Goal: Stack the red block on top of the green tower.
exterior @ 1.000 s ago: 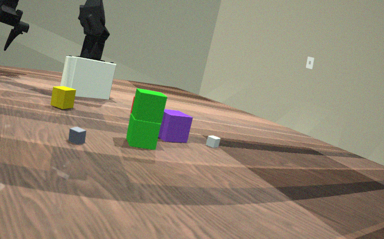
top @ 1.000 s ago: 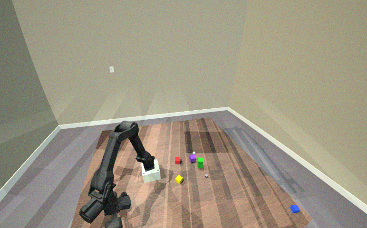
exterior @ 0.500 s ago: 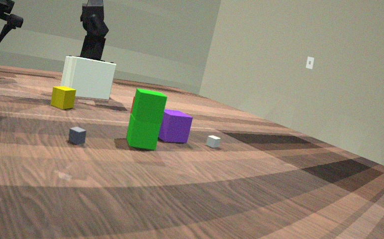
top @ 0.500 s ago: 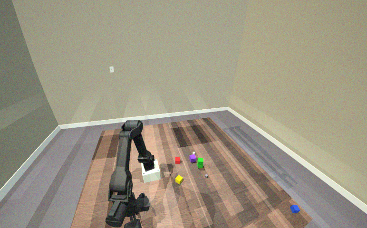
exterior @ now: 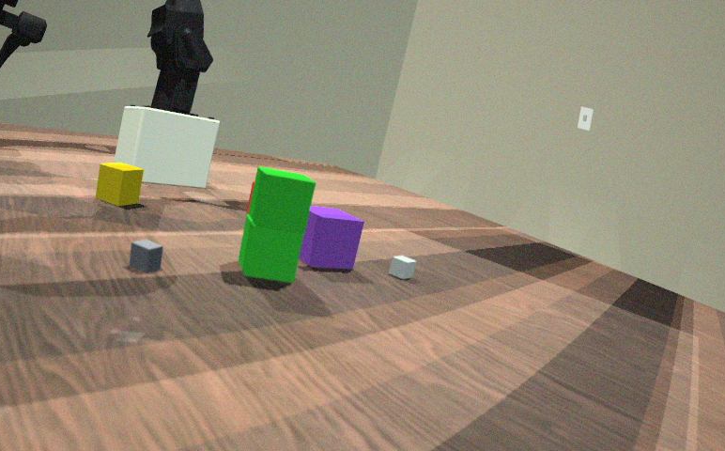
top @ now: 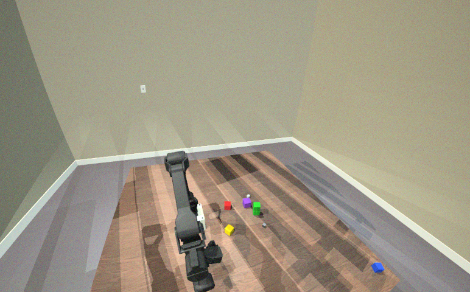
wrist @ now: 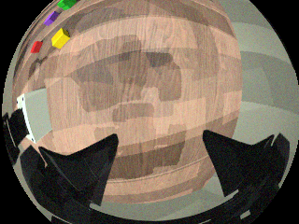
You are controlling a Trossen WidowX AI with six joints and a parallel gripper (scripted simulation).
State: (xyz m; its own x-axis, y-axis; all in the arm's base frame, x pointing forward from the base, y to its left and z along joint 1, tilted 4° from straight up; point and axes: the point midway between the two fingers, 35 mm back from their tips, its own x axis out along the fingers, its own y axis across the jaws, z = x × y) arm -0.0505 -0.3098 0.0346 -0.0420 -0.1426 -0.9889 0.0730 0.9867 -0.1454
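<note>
The red block lies 33 cm to the left of my gripper tip, 28 cm ahead of it and 8 cm below it. Round my gripper tip: yellow block (21 cm ahead, 18 cm to the left, 8 cm below); then small grey cube (40 cm ahead, 12 cm to the left, 9 cm below); then purple block (40 cm ahead, 30 cm to the left, 8 cm below).
</note>
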